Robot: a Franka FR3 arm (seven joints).
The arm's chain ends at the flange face. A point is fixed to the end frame.
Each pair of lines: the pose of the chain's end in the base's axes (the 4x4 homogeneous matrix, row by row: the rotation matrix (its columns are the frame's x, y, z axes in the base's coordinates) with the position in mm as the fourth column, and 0 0 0 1 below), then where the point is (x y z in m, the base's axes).
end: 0.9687 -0.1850 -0.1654 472.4; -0.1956 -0.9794 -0.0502 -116.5; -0.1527 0.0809 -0.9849 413.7; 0 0 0 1
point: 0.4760 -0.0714 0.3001
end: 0.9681 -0.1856 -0.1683 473.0; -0.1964 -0.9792 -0.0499 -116.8; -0.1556 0.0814 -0.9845 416.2; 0 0 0 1
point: 0.4763 -0.0717 0.3026
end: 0.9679 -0.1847 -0.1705 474.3; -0.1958 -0.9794 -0.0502 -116.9; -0.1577 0.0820 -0.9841 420.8; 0 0 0 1
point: 0.4773 -0.0718 0.3072
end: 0.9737 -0.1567 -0.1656 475.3; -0.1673 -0.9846 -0.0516 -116.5; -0.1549 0.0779 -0.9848 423.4; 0 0 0 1
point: 0.4774 -0.0710 0.3100
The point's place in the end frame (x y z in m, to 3 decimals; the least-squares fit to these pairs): 0.012 -0.054 0.109
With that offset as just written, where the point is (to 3 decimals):
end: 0.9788 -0.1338 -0.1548 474.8; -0.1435 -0.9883 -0.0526 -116.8; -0.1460 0.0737 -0.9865 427.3; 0 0 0 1
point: 0.477 -0.071 0.314
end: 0.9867 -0.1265 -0.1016 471.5; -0.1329 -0.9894 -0.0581 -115.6; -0.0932 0.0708 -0.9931 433.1; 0 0 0 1
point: 0.479 -0.070 0.320
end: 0.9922 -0.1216 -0.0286 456.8; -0.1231 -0.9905 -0.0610 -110.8; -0.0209 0.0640 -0.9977 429.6; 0 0 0 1
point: 0.472 -0.065 0.317
